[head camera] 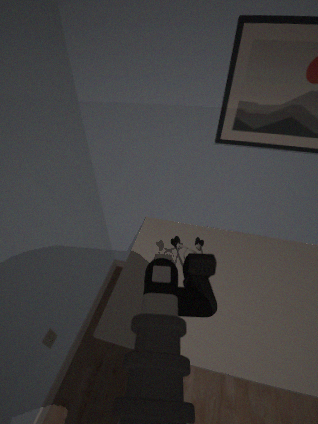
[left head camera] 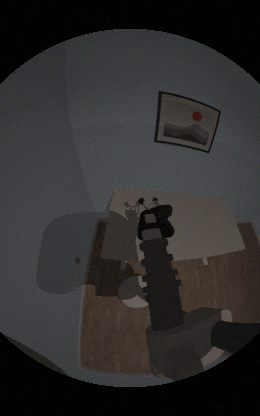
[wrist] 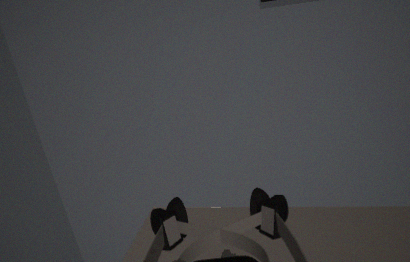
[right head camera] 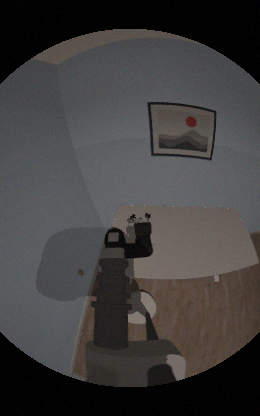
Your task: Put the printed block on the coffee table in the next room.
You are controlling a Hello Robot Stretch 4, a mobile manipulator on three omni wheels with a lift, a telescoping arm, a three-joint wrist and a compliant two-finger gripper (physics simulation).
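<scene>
My gripper is open, its two dark fingertips well apart with no object visible between them. It is over the left back part of a pale table. In the wrist view the table's back edge shows at the height of the fingertips. I cannot make out the printed block in any view; the gripper and arm cover part of the table top. The coffee table does not show in these views.
A blue-grey wall stands behind the table, and another wall stands close on the left. A framed picture hangs above the table. The arm's shadow falls across the table's left part. Wooden floor shows in front.
</scene>
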